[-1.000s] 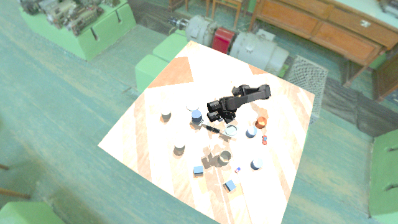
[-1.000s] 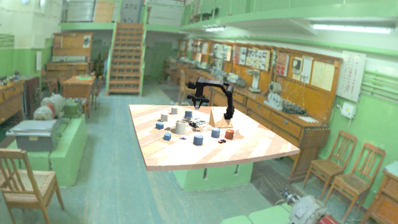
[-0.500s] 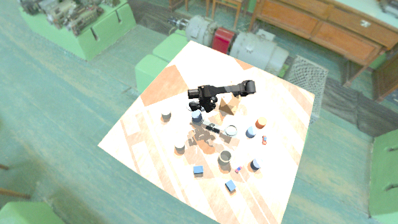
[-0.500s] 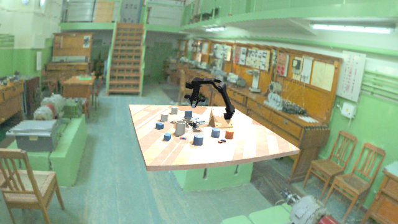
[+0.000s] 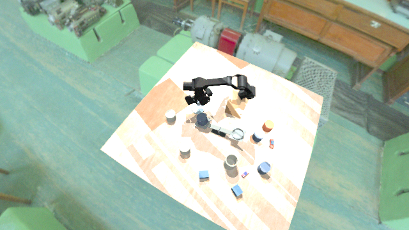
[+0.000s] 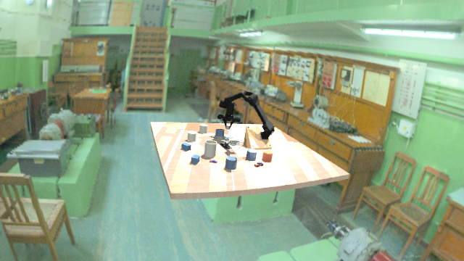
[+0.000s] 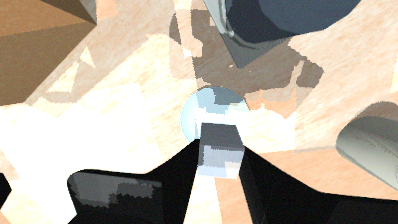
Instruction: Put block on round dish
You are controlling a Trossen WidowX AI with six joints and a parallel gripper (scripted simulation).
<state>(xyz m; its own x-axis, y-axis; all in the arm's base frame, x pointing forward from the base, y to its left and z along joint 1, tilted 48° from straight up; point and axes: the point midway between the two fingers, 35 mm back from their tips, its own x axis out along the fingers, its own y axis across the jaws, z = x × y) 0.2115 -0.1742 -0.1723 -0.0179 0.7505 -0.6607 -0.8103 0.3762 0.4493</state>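
The round dish is 10 mm to the right of my gripper tip and 70 mm below it. Round my gripper tip: orange cylinder 100 mm behind, 530 mm to the left, 40 mm below; then beige cup 290 mm ahead, 370 mm to the left, 40 mm below; then balance beam 100 mm ahead, 220 mm to the left, 40 mm below.
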